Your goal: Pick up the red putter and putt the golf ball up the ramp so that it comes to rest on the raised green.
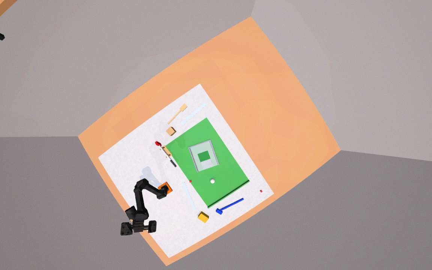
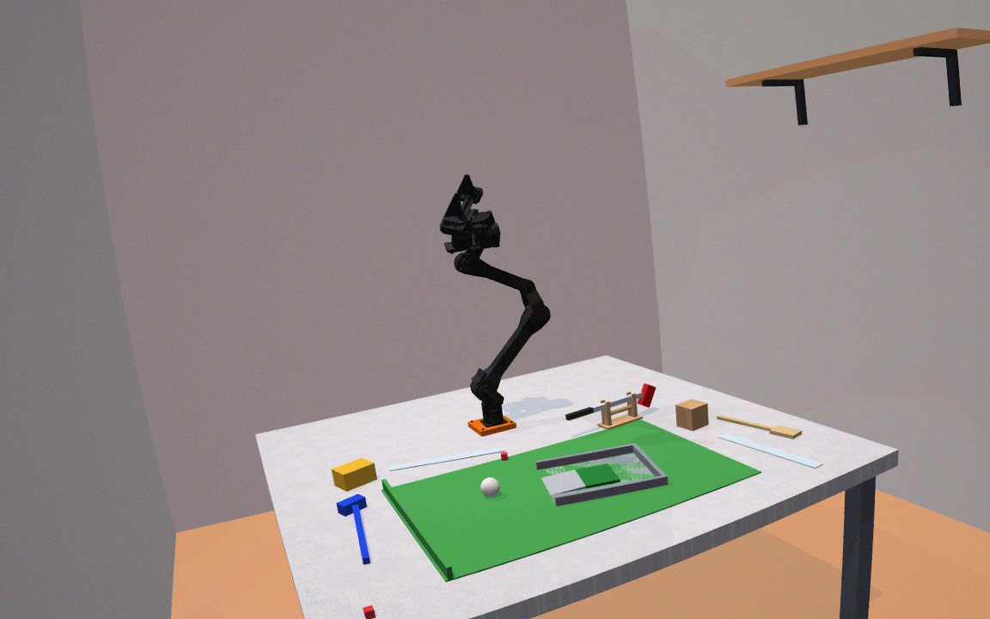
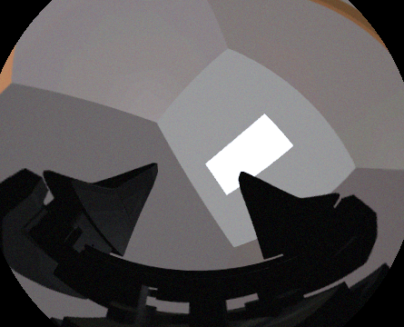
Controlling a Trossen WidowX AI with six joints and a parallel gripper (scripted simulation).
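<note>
My gripper tip is 630 mm above the red putter, 320 mm to the right of it and 90 mm short of it. Round my gripper tip: wooden cube (660 mm below, 470 mm to the left, 240 mm ahead); white golf ball (670 mm below, 330 mm ahead, 120 mm to the right); yellow block (670 mm below, 390 mm to the right, 70 mm ahead).
</note>
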